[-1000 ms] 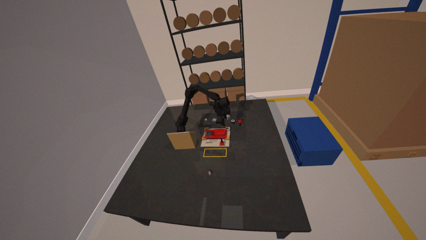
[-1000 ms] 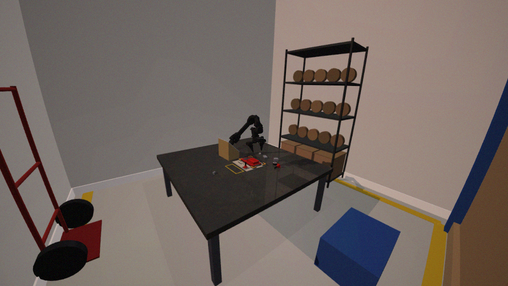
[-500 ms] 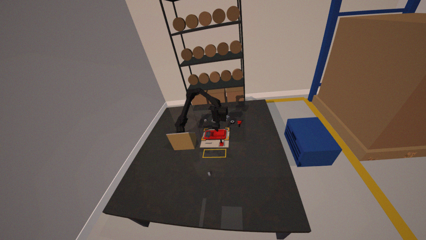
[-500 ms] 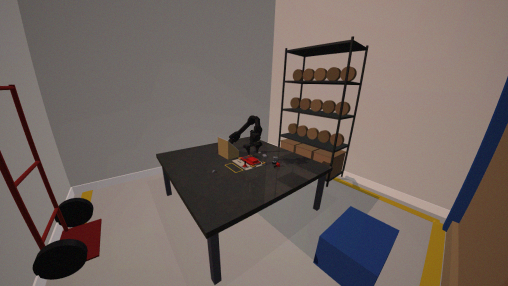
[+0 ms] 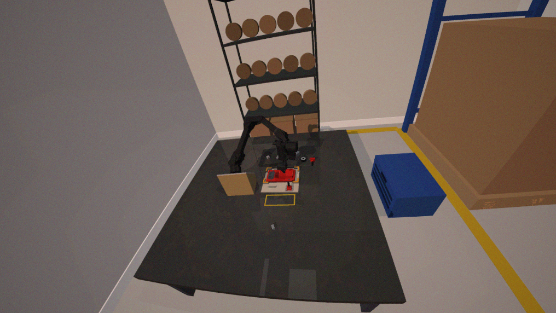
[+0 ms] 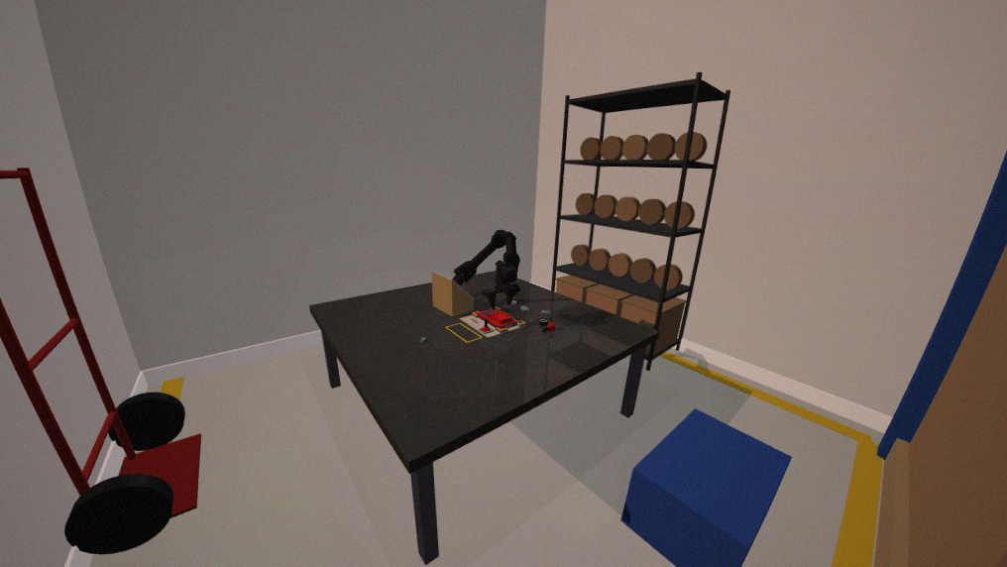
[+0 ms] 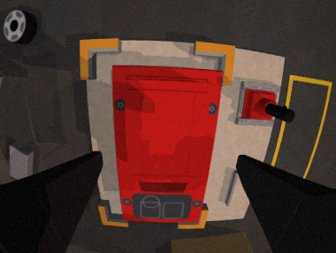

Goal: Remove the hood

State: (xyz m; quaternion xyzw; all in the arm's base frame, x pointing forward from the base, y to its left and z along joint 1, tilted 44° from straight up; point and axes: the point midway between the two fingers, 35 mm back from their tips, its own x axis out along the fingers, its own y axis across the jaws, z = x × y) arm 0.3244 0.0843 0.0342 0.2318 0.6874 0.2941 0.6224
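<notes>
Right now my gripper tip is 50 mm above the red hood. Also, from my gripper tip: grey base plate 30 mm behind, 10 mm to the right, 80 mm below.
</notes>
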